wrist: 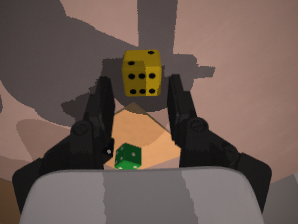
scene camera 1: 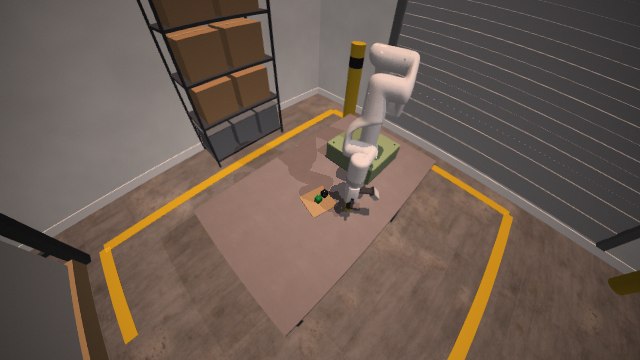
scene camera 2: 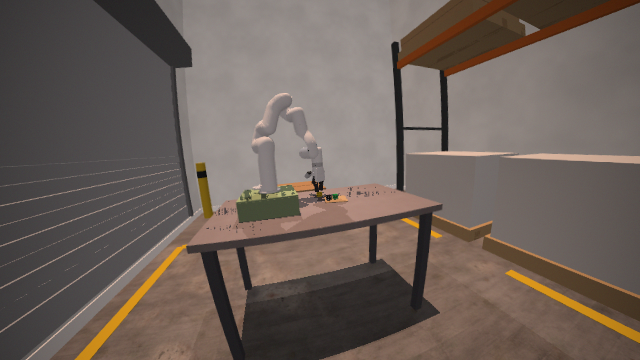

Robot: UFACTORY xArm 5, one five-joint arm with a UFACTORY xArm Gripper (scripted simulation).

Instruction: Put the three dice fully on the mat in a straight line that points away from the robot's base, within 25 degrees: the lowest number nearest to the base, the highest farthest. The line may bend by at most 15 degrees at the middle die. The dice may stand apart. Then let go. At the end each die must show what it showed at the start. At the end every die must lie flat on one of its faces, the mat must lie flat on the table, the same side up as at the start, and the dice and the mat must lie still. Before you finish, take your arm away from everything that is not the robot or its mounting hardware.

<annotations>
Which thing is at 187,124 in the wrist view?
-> My gripper.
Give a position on a tan mat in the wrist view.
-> At 132,125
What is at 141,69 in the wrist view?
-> A yellow die.
</annotations>
